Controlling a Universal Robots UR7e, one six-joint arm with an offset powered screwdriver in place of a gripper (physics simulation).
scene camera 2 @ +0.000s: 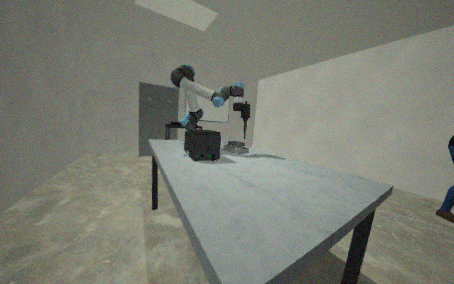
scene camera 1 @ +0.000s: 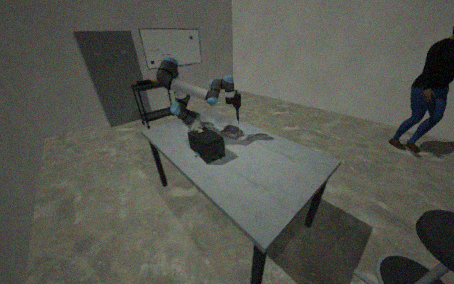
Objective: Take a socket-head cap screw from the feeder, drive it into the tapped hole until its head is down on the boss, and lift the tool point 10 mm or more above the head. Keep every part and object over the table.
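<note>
The dark screwdriver (scene camera 1: 238, 119) (scene camera 2: 245, 135) points straight down from the arm's wrist. In the scene camera 2 view its tip shows a little above the right part of the grey metal workpiece (scene camera 1: 232, 131) (scene camera 2: 236, 148), with a small gap between them. The black box-shaped feeder (scene camera 1: 206, 146) (scene camera 2: 202, 146) stands on the table (scene camera 1: 280, 185) (scene camera 2: 270, 200), nearer the cameras than the workpiece and to its left. The tapped hole, the boss and any screw are too small and blurred to make out. I cannot tell whether the bit carries a screw.
A dark cart (scene camera 1: 142, 102) stands behind the table near a grey door (scene camera 1: 107, 75) (scene camera 2: 155, 115). A whiteboard (scene camera 1: 172, 47) hangs on the wall. A person (scene camera 1: 430, 85) (scene camera 2: 450, 192) is at the right, away from the table. A chair (scene camera 1: 437, 230) is at the lower right.
</note>
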